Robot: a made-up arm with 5 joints. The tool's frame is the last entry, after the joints.
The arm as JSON. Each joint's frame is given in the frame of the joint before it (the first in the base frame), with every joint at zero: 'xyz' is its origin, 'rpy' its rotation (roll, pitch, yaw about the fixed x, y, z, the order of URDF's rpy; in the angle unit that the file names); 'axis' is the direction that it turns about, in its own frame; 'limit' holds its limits. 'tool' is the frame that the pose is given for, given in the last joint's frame.
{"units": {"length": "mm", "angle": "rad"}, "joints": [
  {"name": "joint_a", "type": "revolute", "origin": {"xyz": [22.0, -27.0, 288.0], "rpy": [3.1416, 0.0, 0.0]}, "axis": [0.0, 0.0, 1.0], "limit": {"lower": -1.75, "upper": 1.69}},
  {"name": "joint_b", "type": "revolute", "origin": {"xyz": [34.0, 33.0, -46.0], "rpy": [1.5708, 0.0, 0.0]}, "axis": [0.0, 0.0, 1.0], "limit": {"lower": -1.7, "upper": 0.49}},
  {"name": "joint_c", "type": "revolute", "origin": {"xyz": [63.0, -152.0, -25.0], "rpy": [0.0, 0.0, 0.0]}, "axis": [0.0, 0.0, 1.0], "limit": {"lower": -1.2, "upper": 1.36}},
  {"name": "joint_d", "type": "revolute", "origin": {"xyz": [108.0, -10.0, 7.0], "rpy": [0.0, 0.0, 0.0]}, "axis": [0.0, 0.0, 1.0], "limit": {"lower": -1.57, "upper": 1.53}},
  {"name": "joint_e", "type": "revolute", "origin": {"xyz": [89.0, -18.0, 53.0], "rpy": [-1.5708, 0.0, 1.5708]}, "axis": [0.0, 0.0, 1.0], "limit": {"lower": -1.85, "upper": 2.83}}
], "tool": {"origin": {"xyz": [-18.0, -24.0, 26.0], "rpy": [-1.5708, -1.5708, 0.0]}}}
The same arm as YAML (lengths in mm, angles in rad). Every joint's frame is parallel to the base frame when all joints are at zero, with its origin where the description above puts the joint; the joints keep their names.
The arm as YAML. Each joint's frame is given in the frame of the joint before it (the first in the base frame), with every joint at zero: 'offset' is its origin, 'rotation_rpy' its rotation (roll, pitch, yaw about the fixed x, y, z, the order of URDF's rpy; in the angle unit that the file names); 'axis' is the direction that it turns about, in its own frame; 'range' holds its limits. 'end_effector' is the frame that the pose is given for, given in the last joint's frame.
length_unit: mm
angle_unit: rad
chain:
  - id: joint_a
    offset: [22.0, -27.0, 288.0]
    rotation_rpy: [0.0, 0.0, 0.0]
    axis: "-z"
    range: [-1.75, 1.69]
  - id: joint_b
    offset: [34.0, -33.0, 46.0]
    rotation_rpy: [0.0, 0.0, 0.0]
    axis: "+y"
    range: [-1.7, 0.49]
  - id: joint_c
    offset: [63.0, -25.0, 152.0]
    rotation_rpy: [0.0, 0.0, 0.0]
    axis: "+y"
    range: [-1.2, 1.36]
  - id: joint_d
    offset: [108.0, 7.0, 10.0]
    rotation_rpy: [0.0, 0.0, 0.0]
    axis: "+y"
    range: [-1.57, 1.53]
  - id: joint_e
    offset: [89.0, 53.0, 18.0]
    rotation_rpy: [0.0, 0.0, 0.0]
    axis: "-x"
    range: [-1.85, 2.83]
end_effector:
  offset: [-26.0, 24.0, 18.0]
  rotation_rpy: [-1.5708, 0.0, -3.1416]

